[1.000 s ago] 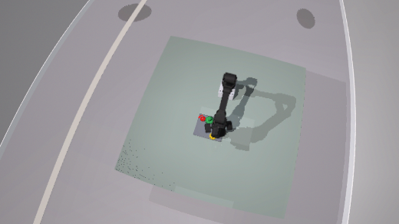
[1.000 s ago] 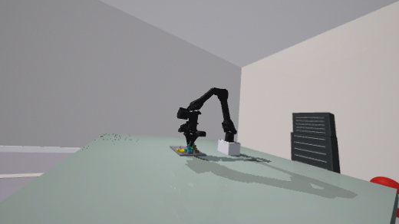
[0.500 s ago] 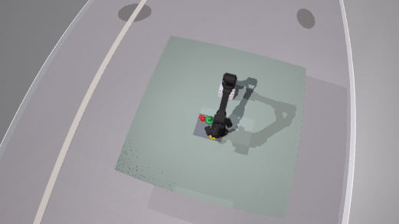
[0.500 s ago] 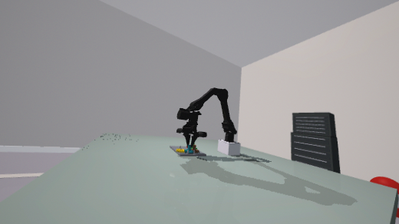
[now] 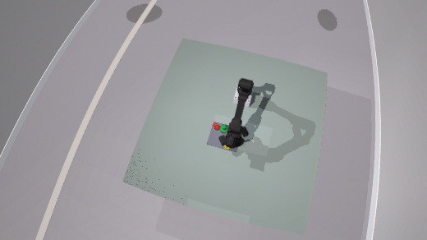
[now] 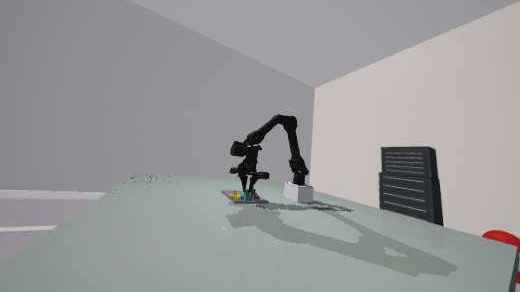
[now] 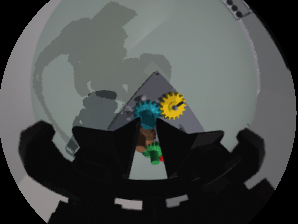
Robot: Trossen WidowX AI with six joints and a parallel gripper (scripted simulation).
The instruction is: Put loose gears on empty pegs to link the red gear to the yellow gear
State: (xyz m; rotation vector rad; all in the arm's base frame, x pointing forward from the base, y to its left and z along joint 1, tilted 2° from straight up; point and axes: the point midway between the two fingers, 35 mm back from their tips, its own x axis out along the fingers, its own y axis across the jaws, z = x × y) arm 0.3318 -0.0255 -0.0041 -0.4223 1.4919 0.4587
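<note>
Right now the teal gear is 10 mm below my gripper tip. Round my gripper tip: brown gear (50 mm behind, 20 mm to the right, 10 mm below); yellow gear (40 mm ahead, 30 mm to the right, 20 mm below); green gear (80 mm behind, 80 mm to the right, 10 mm below).
</note>
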